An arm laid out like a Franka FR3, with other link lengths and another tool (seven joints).
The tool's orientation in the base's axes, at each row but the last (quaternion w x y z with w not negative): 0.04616 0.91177 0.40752 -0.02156; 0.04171 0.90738 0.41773 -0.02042; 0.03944 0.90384 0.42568 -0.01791; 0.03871 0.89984 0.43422 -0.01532; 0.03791 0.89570 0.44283 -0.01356; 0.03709 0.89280 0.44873 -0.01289
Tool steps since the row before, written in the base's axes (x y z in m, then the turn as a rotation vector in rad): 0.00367 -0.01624 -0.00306 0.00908 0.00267 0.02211; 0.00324 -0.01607 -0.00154 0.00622 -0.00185 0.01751; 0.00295 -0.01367 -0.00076 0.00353 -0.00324 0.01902; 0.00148 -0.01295 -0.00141 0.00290 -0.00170 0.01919; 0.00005 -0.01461 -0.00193 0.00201 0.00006 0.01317; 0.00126 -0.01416 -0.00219 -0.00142 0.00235 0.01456
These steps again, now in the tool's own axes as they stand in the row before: -0.00935 0.01331 0.00469 0.00633 0.00647 -0.02228; -0.00994 0.01278 0.00302 0.00139 0.00695 -0.01728; -0.00857 0.01090 0.00194 -0.00149 0.00584 -0.01866; -0.00910 0.00911 0.00249 -0.00070 0.00441 -0.01896; -0.01143 0.00877 0.00309 0.00051 0.00230 -0.01311; -0.01046 0.00931 0.00330 0.00021 -0.00174 -0.01471
